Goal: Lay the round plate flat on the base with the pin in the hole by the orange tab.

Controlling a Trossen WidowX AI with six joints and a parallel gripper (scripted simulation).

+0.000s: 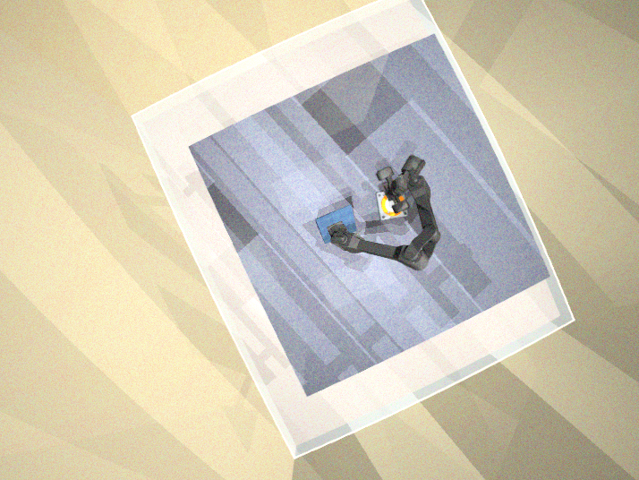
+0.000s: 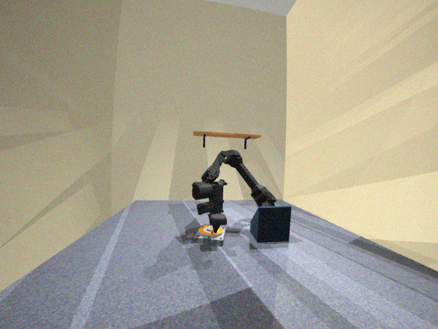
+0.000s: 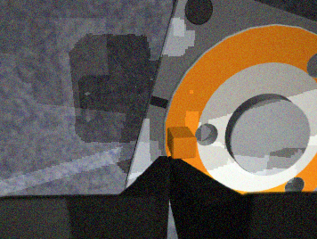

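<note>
Now: gripper tip 1 cm short of the square base, 5 cm to the left of it and 2 cm above it.
</note>
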